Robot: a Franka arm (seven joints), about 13 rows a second.
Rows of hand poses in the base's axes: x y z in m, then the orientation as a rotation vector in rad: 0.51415 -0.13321 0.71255 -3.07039 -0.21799 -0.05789; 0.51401 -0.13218 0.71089 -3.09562 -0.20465 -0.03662; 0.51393 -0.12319 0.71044 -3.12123 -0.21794 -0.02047; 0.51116 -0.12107 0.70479 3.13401 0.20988 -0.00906; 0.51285 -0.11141 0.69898 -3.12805 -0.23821 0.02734; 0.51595 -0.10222 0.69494 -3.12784 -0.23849 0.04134; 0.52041 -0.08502 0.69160 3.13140 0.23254 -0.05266; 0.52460 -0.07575 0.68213 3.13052 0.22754 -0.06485; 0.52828 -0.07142 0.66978 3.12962 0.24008 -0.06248; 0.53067 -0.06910 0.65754 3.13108 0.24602 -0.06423; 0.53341 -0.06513 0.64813 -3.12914 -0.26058 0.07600; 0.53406 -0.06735 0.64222 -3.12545 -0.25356 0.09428; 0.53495 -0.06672 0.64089 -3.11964 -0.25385 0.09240
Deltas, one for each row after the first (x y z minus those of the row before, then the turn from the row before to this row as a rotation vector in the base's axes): -0.00014 0.00103 -0.00166 -0.02470 0.01258 -0.00973; -0.00008 0.00899 -0.00045 -0.02702 0.00861 0.00729; -0.00277 0.00212 -0.00565 -0.01449 0.01792 -0.00565; 0.00169 0.00966 -0.00581 0.00418 0.01197 0.01826; 0.00310 0.00919 -0.00404 -0.00064 0.00890 0.00021; 0.00446 0.01720 -0.00334 -0.00611 0.00675 -0.00386; 0.00419 0.00927 -0.00947 -0.00164 0.00768 -0.00312; 0.00368 0.00433 -0.01235 0.00026 -0.00149 0.00801; 0.00239 0.00232 -0.01224 0.00193 0.00125 0.00366; 0.00274 0.00397 -0.00941 0.00051 0.00757 0.00932; 0.00065 -0.00222 -0.00591 0.00267 0.01198 -0.00435; 0.00089 0.00063 -0.00133 0.00590 -0.00062 0.00031
